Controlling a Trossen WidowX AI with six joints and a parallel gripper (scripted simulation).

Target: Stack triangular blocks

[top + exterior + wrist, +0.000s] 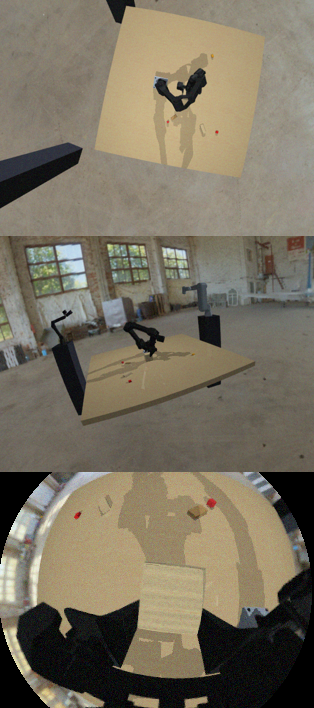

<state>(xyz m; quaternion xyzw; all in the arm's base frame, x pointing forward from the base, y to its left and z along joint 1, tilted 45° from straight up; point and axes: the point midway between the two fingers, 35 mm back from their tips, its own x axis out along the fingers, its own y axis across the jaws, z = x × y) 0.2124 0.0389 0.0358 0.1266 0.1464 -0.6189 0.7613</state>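
Now: the triangular block 10 mm to the left of my gripper tip and 10 mm above it. Round my gripper tip: tan block (210 mm to the right, 30 mm below, 30 mm behind); orange piece (400 mm to the left, 110 mm ahead, 30 mm below); red cube (260 mm to the right, 60 mm behind, 30 mm below).
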